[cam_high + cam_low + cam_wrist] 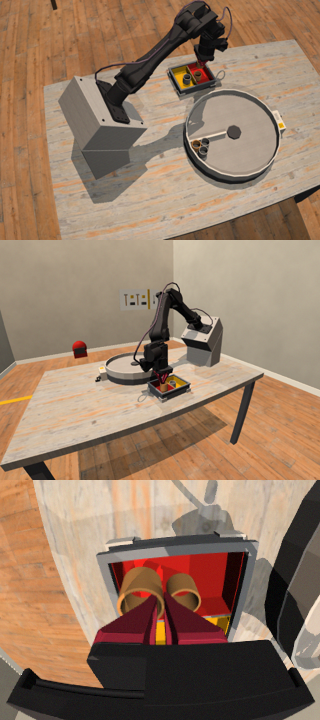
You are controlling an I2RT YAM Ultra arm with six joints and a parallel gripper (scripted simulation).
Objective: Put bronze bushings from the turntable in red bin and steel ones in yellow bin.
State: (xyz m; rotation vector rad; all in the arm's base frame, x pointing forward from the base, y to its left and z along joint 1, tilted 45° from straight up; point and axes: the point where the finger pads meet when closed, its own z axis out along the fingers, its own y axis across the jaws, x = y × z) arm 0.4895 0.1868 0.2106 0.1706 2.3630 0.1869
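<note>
Now: hand 1 cm past the red bin, 2 cm to the left of it and 6 cm above it. The rest, counted from my hand: turntable 2 cm behind, 37 cm to the right, 3 cm below; then two-part bin tray 6 cm behind, 2 cm to the right, 5 cm below; then yellow bin 10 cm behind, 2 cm to the right, 6 cm below.
</note>
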